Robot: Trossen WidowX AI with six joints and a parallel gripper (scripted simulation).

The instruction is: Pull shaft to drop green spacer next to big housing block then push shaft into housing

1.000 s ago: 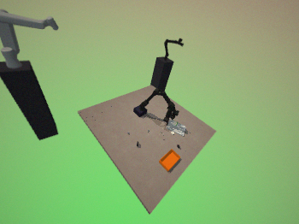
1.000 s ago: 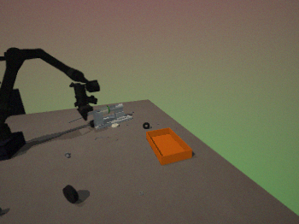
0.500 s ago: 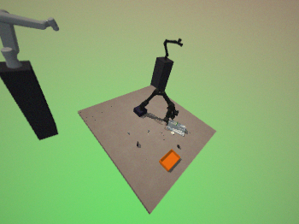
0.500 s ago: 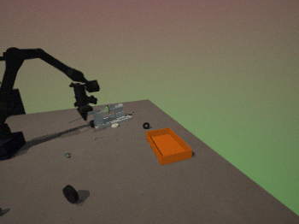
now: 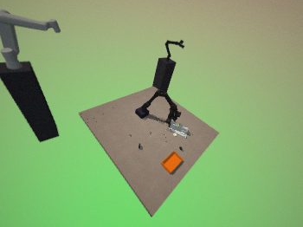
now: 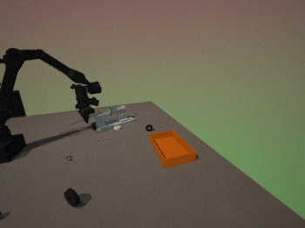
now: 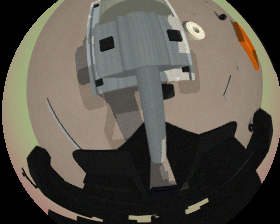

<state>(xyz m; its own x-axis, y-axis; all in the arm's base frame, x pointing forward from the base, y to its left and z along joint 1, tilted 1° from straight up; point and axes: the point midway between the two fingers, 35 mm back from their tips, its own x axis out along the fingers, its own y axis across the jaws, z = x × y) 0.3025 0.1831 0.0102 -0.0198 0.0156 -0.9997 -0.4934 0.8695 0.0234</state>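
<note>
Now: the grey shaft 60 mm ahead of my gripper tip, 30 mm to the left of it and 30 mm above it. From my gripper tip the other things lie so: pale spacer (170 mm ahead, 40 mm below, 20 mm to the right); black wheel (490 mm to the right, 100 mm ahead, 20 mm below); green spacer (120 mm ahead, 70 mm to the left, 30 mm above).
</note>
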